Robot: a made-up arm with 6 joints. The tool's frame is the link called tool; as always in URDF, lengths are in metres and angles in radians. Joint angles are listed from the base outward.
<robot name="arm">
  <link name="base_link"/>
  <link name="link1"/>
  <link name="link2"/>
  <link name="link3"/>
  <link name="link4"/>
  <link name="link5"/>
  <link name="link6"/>
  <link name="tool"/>
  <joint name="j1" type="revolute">
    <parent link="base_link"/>
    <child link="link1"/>
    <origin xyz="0 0 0.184" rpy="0 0 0"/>
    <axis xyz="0 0 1"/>
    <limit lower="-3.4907" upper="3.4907"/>
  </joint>
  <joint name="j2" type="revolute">
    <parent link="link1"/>
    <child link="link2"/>
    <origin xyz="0 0 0" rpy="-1.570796 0 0"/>
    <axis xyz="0 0 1"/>
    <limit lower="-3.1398" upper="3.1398"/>
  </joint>
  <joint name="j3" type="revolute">
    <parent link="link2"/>
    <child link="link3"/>
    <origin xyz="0 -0.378 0" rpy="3.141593 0 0"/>
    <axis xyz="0 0 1"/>
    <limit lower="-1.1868" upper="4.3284"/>
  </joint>
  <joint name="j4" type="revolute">
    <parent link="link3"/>
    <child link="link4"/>
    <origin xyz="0 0 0" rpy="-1.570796 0 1.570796"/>
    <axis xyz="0 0 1"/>
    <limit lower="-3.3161" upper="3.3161"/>
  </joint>
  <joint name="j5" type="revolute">
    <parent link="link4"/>
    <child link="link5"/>
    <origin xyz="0 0 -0.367" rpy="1.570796 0 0"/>
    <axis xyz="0 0 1"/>
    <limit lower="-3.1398" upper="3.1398"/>
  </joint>
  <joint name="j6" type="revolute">
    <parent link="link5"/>
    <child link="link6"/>
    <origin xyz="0 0 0.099" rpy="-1.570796 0 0"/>
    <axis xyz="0 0 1"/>
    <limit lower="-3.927" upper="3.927"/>
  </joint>
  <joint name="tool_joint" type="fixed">
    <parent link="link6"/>
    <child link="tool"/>
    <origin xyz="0 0 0" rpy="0 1.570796 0"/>
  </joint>
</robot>
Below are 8 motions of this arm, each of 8 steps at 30 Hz.
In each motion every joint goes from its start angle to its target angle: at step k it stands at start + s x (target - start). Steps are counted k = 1, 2, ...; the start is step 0. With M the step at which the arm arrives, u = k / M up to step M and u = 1 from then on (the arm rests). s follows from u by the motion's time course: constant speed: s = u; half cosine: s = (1 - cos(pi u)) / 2; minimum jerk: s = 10 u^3 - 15 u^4 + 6 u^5.
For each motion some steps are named. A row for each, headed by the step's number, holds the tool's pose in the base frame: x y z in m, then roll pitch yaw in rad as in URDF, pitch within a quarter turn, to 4 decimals.
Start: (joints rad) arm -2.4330 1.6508 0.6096 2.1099 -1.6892 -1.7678
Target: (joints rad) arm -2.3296 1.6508 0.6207 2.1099 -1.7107 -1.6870
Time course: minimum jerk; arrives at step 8
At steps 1, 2, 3, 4, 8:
1: -0.4487 -0.4529 -0.1200 -0.8917 -0.3681 2.7005
2: -0.4448 -0.4572 -0.1197 -0.8975 -0.3701 2.7083
3: -0.4370 -0.4653 -0.1192 -0.9088 -0.3742 2.7235
4: -0.4266 -0.4758 -0.1186 -0.9236 -0.3794 2.7434
8: -0.4025 -0.4983 -0.1171 -0.9564 -0.3911 2.7875

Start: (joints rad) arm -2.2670 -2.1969 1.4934 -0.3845 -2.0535 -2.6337
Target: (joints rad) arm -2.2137 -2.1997 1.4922 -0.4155 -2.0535 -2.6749
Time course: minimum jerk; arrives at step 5
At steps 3, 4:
3: 0.3199 0.5608 -0.1965 0.8044 -1.2124 -0.5757
4: 0.3125 0.5651 -0.1963 0.8155 -1.2055 -0.5664

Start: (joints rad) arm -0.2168 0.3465 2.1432 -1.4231 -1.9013 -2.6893
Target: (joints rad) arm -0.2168 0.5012 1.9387 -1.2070 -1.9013 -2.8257
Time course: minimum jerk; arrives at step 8
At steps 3, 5, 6, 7, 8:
3: 0.1841 -0.0614 0.9101 2.5966 0.3018 1.1063
5: 0.2616 -0.0880 0.8865 2.8230 0.3406 1.0612
6: 0.2901 -0.0978 0.8747 2.9084 0.3612 1.0454
7: 0.3044 -0.1028 0.8682 2.9517 0.3729 1.0379
8: 0.3070 -0.1037 0.8670 2.9596 0.3751 1.0365

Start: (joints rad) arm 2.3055 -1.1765 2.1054 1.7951 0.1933 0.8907
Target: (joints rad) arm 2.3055 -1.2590 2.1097 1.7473 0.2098 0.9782
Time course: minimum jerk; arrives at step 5
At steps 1, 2, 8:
1: 0.4523 -0.5331 0.1788 0.4301 0.1003 -1.0265
2: 0.4529 -0.5320 0.1632 0.4147 0.1237 -1.0318
8: 0.4533 -0.5277 0.1224 0.3729 0.1857 -1.0463

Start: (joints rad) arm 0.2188 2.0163 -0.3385 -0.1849 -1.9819 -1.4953
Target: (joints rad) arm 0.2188 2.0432 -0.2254 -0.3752 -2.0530 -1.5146
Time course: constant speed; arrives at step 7
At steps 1, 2, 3, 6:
1: 0.0890 -0.0794 -0.2287 -1.2707 -1.1560 2.8635
2: 0.0894 -0.0787 -0.2315 -1.2344 -1.1453 2.8117
3: 0.0898 -0.0779 -0.2344 -1.2012 -1.1342 2.7625
6: 0.0909 -0.0751 -0.2430 -1.1189 -1.0987 2.6290

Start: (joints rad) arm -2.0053 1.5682 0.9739 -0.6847 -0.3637 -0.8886
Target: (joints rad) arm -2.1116 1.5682 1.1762 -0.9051 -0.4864 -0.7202
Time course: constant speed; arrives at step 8
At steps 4, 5, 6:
4: -0.3742 -0.5575 -0.0510 1.8471 0.7555 -1.6422
5: -0.3822 -0.5578 -0.0453 1.8544 0.7300 -1.6392
6: -0.3903 -0.5580 -0.0394 1.8605 0.7037 -1.6365

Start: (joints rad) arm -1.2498 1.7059 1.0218 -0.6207 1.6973 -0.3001
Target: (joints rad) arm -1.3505 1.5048 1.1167 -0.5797 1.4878 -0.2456
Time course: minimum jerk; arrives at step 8
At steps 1, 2, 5, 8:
1: 0.1195 -0.6178 -0.1410 0.9910 -0.7832 -2.2020
2: 0.1163 -0.6266 -0.1277 1.0019 -0.7865 -2.2113
5: 0.0873 -0.6797 -0.0272 1.0726 -0.8166 -2.2729
8: 0.0713 -0.6976 0.0198 1.1002 -0.8336 -2.2982

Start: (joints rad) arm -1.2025 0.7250 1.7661 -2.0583 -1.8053 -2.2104
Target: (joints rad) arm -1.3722 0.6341 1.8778 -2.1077 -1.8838 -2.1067
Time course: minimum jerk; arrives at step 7
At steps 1, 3, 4, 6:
1: 0.2250 -0.4596 0.7412 2.6666 -0.0261 0.9024
3: 0.1903 -0.4435 0.7667 2.5672 0.0282 0.8701
4: 0.1653 -0.4285 0.7850 2.4922 0.0720 0.8422
6: 0.1349 -0.4058 0.8073 2.3956 0.1315 0.8019

